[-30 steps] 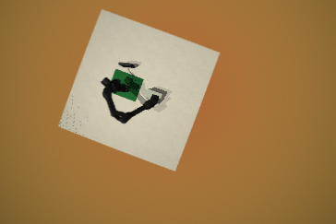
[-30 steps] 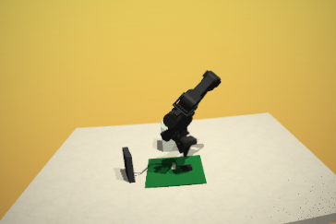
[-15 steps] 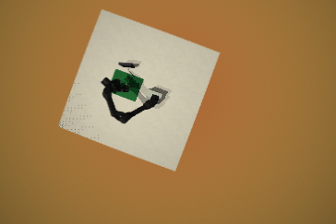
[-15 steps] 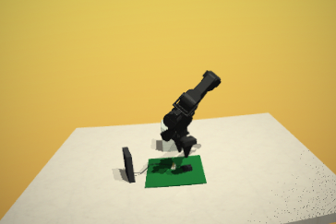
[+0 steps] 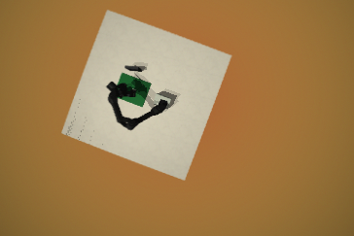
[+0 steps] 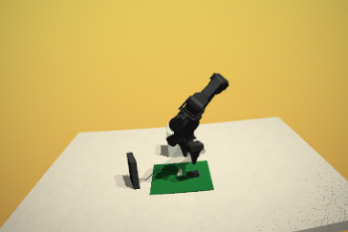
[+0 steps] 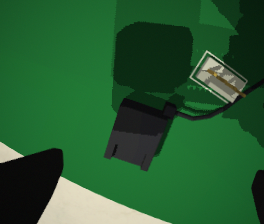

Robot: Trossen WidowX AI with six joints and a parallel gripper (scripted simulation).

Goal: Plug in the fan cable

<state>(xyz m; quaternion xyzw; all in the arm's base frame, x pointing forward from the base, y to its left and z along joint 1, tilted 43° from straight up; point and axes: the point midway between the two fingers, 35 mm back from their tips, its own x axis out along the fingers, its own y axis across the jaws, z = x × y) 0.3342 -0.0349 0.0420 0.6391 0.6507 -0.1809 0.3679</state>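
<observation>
My gripper tip is now 60 mm above the fan plug, 10 mm to the right of it and 10 mm short of it. Round my gripper tip: four-pin fan header 70 mm below, 40 mm to the right, 30 mm behind; green board 80 mm below, 40 mm to the right; black fan 220 mm to the right, 10 mm below, 10 mm ahead.
</observation>
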